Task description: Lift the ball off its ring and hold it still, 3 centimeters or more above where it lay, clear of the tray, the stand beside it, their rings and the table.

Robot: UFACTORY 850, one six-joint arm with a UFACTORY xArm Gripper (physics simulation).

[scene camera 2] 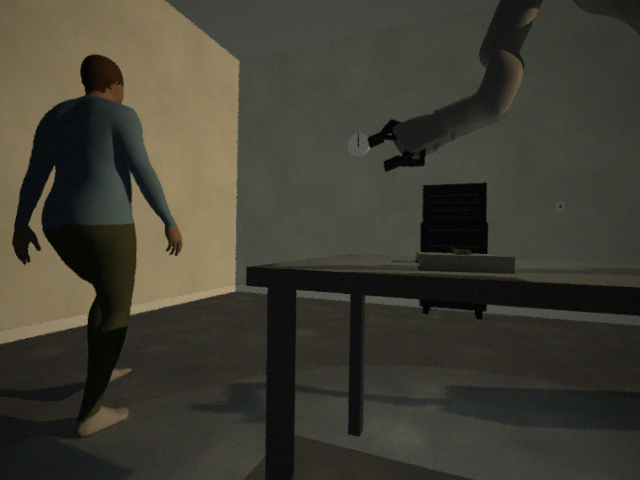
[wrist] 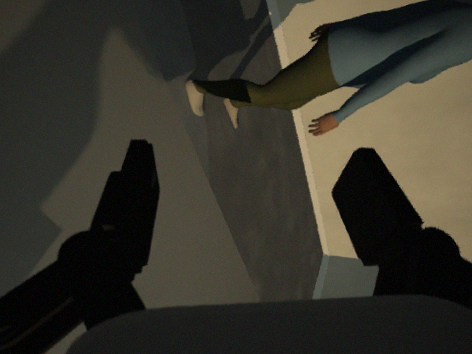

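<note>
My gripper [scene camera 2: 378, 154] [wrist: 253, 167] is open, with its two black fingers wide apart and no object between them. It is high above the table [scene camera 2: 361, 281], up and to the left of a low, pale grey box-like tray or stand [scene camera 2: 466, 263]; I cannot tell which. A small brownish thing [scene camera 2: 461, 251] shows at the top of that box, too small and dark to identify. I cannot make out the ball or the rings in scene camera 2. The ball, tray and stand do not show in the wrist view.
A person [scene camera 2: 93, 165] [wrist: 300, 85] in a blue top stands left of the table. A dark slatted cabinet or chair [scene camera 2: 454, 217] is behind the table. A pale round disc [scene camera 2: 353, 147], like a wall clock, appears beside the upper fingertip in scene camera 2.
</note>
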